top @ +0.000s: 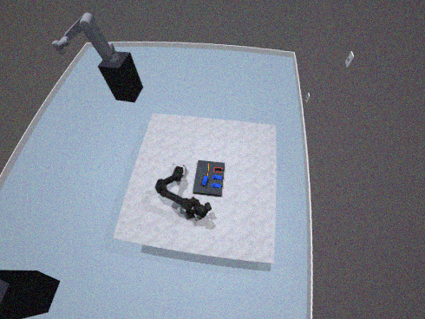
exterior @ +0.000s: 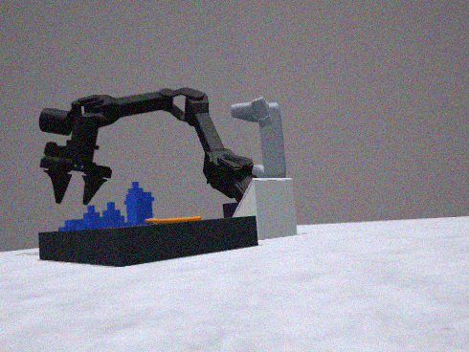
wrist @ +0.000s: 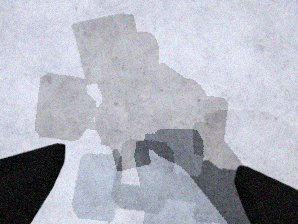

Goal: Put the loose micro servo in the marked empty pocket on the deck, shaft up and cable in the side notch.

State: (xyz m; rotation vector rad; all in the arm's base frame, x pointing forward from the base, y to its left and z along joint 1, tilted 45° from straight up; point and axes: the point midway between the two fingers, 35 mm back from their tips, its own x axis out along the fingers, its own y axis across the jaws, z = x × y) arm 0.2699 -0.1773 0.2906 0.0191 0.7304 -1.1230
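The robot deck lies 6 cm behind my gripper tip, 34 cm to the left of it and 8 cm below it.
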